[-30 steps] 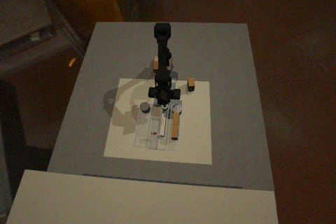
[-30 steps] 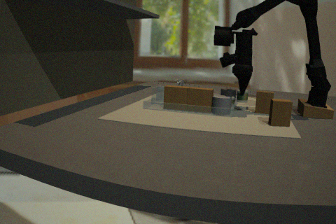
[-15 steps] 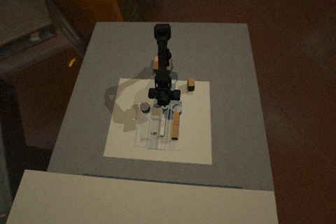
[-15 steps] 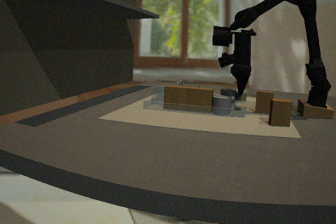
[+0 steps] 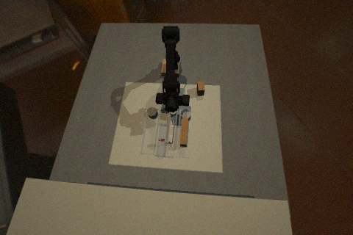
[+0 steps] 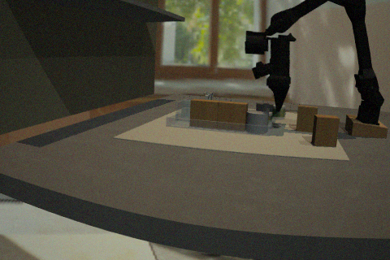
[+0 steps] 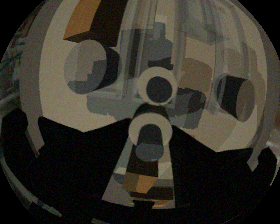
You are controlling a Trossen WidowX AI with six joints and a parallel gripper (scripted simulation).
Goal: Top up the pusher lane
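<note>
My gripper tip is now 180 mm short of the clear lane rack, 60 mm to the left of it and 30 mm above it.
</note>
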